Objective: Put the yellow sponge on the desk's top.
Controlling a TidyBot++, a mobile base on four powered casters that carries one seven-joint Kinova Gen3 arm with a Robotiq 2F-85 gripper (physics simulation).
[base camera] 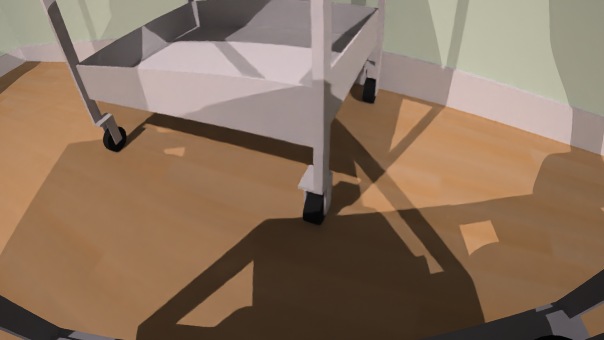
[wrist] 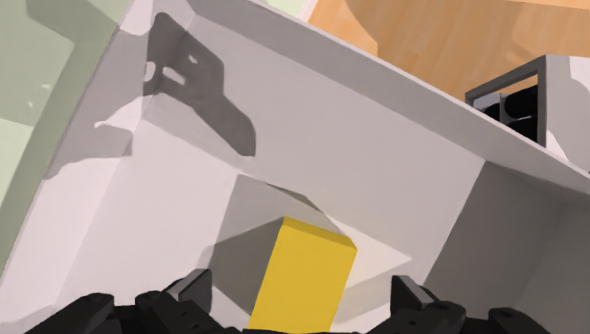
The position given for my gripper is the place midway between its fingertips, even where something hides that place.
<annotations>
my gripper: wrist 300, 293; not seen in the base camera view (out of frame)
white wheeled cart: base camera 281, 76; wrist 195, 136
</annotations>
